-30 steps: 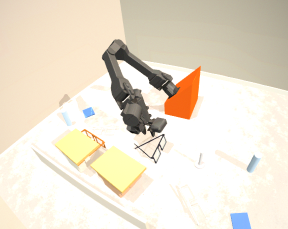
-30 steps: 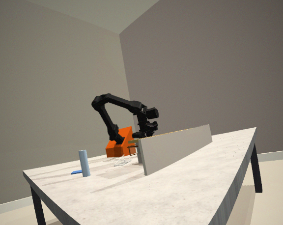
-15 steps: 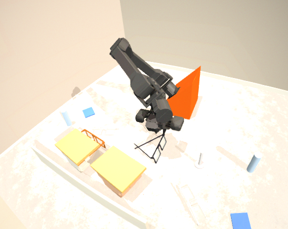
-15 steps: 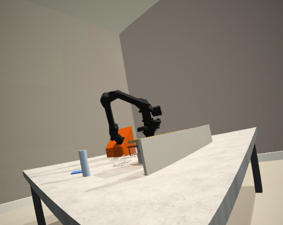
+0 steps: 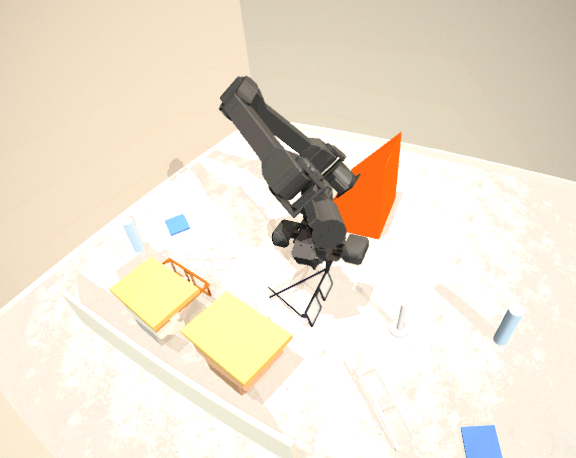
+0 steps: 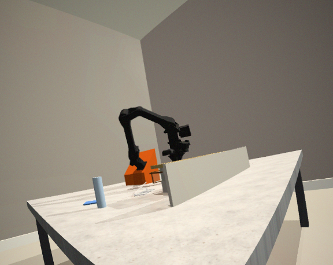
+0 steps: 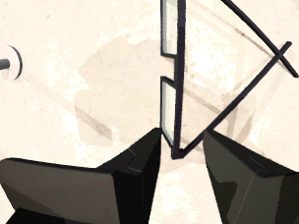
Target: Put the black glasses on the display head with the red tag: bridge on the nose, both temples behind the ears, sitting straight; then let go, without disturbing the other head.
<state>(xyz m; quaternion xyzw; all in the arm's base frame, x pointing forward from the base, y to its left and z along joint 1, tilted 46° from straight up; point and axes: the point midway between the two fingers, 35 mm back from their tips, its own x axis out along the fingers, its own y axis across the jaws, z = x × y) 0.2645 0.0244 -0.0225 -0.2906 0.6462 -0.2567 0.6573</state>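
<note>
The small post lies 19 cm to the left of my gripper tip, 5 cm below it and 3 cm ahead of it. Round my gripper tip: long grey board: 33 cm ahead, 19 cm to the right, 2 cm below.
</note>
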